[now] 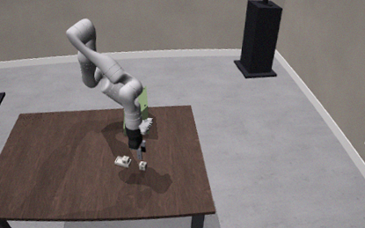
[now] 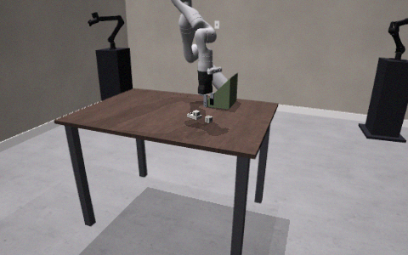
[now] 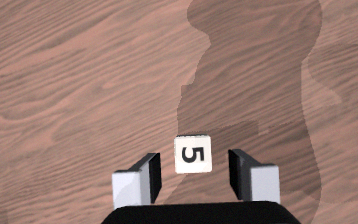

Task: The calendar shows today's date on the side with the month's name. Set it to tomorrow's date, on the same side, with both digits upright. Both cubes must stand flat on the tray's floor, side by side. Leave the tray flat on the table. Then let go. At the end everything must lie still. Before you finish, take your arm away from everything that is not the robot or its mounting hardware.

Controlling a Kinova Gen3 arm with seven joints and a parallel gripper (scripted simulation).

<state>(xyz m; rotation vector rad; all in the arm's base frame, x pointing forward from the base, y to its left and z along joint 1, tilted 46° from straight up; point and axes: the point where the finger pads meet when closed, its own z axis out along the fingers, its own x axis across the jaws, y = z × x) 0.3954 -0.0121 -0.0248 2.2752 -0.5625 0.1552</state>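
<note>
The digit cube is 90 mm below my hand. Round my hand: white calendar tray 50 mm behind, 90 mm to the right, 100 mm below; white cube 40 mm behind, 80 mm to the right, 80 mm below.
</note>
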